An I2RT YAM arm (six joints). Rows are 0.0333 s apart.
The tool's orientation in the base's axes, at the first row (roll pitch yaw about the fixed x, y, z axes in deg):
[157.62, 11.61, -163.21]
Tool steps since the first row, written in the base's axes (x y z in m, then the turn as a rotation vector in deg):
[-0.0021, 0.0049, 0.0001, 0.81, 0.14, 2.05]
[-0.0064, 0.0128, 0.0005, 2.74, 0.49, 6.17]
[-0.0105, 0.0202, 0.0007, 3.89, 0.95, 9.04]
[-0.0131, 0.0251, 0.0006, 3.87, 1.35, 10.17]
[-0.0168, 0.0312, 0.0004, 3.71, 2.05, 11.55]
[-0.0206, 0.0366, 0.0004, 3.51, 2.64, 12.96]
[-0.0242, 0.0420, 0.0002, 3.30, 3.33, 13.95]
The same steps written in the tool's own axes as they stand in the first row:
[0.0006, 0.0050, 0.0018, -1.21, 0.61, -1.74]
[0.0023, 0.0134, 0.0045, -3.95, 1.79, -5.20]
[0.0040, 0.0213, 0.0071, -5.74, 2.87, -7.53]
[0.0051, 0.0263, 0.0091, -6.06, 3.64, -8.38]
[0.0068, 0.0328, 0.0115, -6.38, 4.81, -9.35]
[0.0089, 0.0388, 0.0135, -6.65, 5.92, -10.40]
[0.0108, 0.0446, 0.0157, -6.84, 6.95, -11.02]

